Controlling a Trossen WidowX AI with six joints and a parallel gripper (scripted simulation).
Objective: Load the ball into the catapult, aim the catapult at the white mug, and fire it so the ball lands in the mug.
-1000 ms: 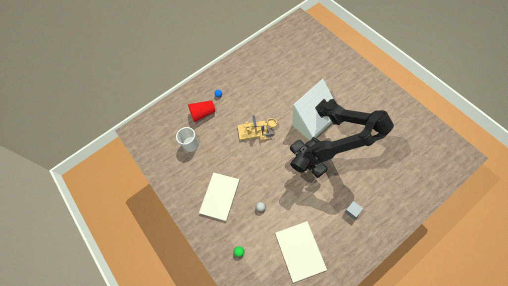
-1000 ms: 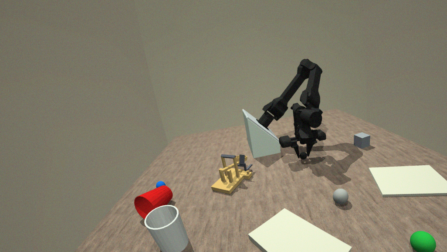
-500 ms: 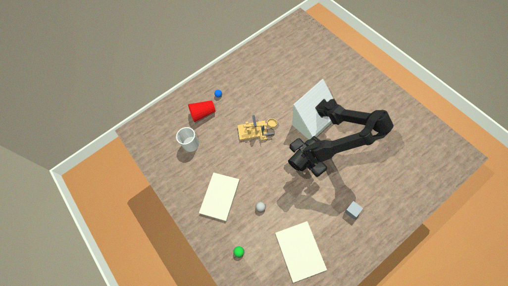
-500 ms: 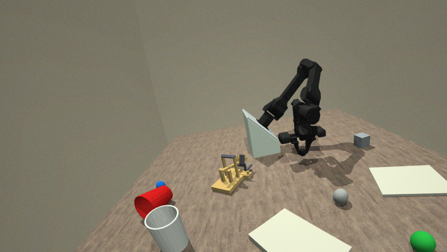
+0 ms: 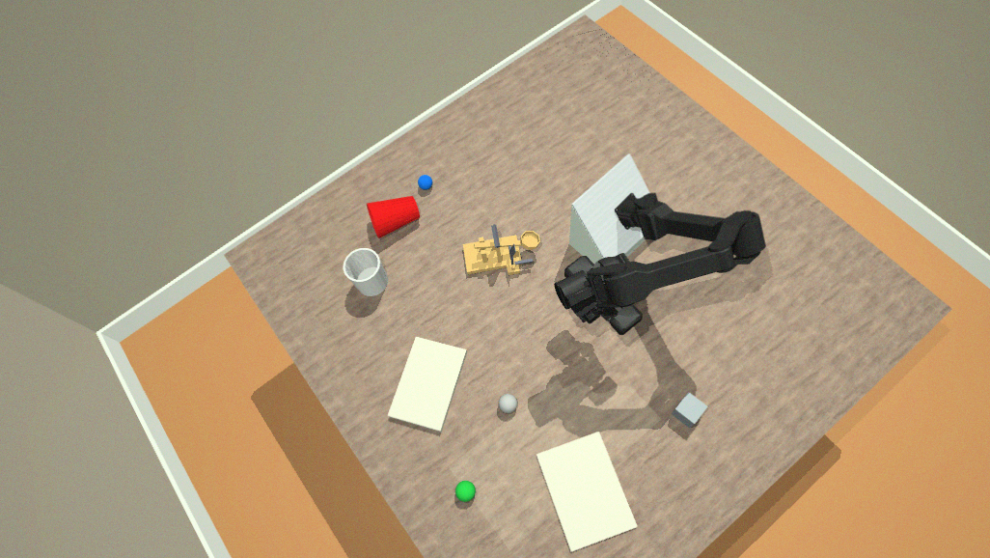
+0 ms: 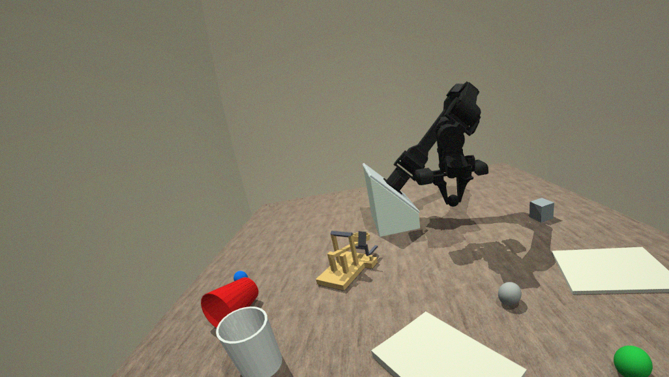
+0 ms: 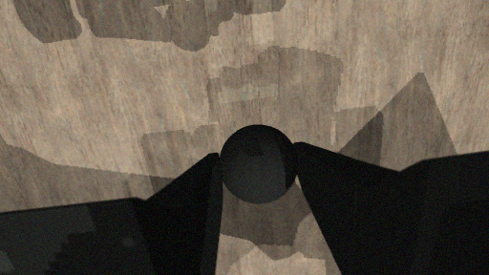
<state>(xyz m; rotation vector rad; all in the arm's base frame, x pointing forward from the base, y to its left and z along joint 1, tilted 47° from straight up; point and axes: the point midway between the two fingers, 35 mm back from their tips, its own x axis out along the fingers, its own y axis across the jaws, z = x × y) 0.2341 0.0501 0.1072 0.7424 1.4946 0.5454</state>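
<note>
The wooden catapult lies 20 mm ahead of my gripper tip, 280 mm to the right of it and 60 mm below it. The rest, counted from my gripper tip: grey cube 20 mm ahead, 290 mm to the left, 80 mm below; then black ball 10 mm above; then grey ball 290 mm ahead, 10 mm to the right, 90 mm below.
</note>
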